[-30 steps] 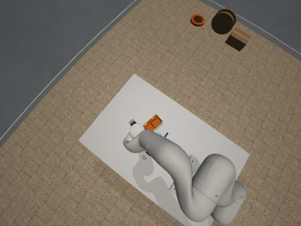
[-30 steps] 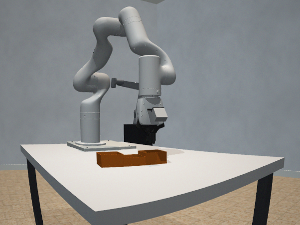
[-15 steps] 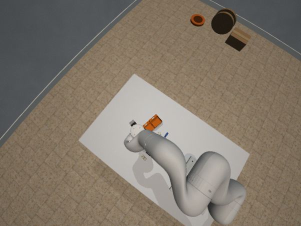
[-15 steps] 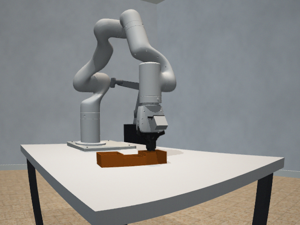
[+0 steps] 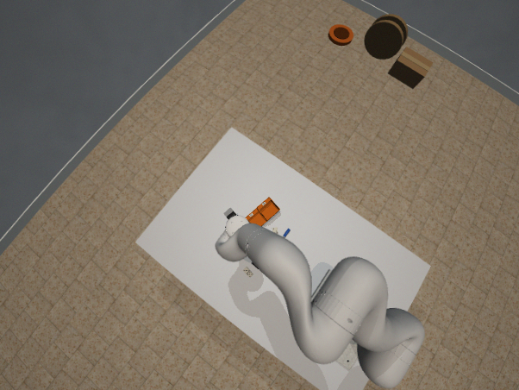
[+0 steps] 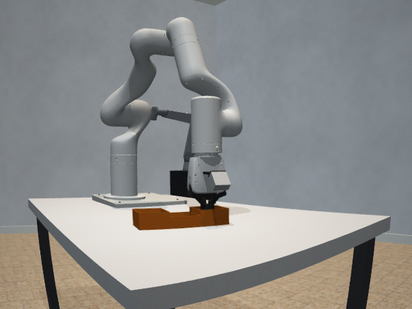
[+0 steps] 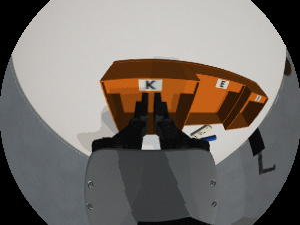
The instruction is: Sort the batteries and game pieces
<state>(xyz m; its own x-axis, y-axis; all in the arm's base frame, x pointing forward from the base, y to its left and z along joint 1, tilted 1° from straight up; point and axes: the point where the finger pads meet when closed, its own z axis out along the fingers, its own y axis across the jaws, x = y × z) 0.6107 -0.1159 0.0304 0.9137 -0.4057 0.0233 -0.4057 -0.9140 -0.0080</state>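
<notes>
My hand is 19 cm past the blue battery, 9 cm to the left of it and 3 cm above it. From my hand the other things lie so: black battery 12 cm to the left, 12 cm behind, 3 cm below; then bin 8 cm to the right, 3 cm behind, 1 cm below.
</notes>
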